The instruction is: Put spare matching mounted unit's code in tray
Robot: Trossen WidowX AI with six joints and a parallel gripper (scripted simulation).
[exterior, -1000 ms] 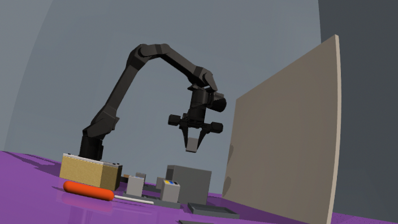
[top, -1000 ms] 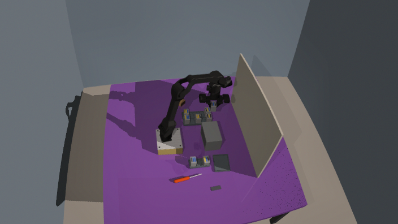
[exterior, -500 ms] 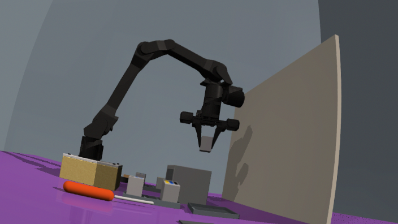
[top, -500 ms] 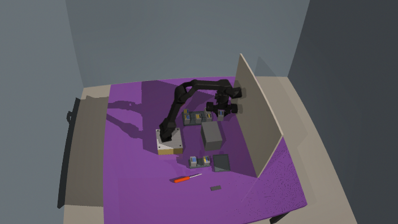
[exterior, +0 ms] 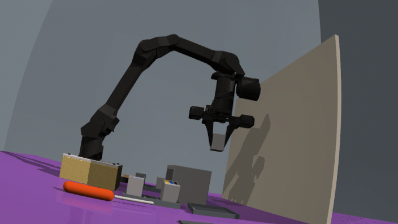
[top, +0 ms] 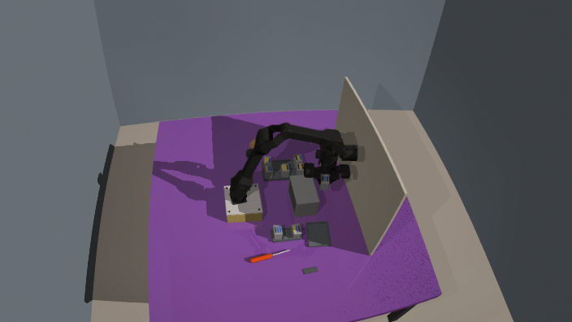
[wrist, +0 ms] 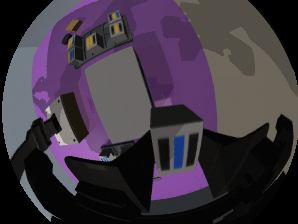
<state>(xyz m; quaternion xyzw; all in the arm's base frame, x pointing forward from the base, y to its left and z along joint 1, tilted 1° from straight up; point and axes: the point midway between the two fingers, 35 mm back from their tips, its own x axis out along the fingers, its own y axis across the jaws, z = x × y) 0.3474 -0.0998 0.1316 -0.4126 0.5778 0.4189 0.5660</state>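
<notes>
My gripper tip is 5 cm past the dark grey tray, 14 cm to the left of it and 17 cm above it. Also, from my gripper tip: beige board 18 cm ahead, 2 cm to the left, 5 cm above; grey spare block 2 cm above; grey box 6 cm behind, 6 cm to the left, 12 cm below.
</notes>
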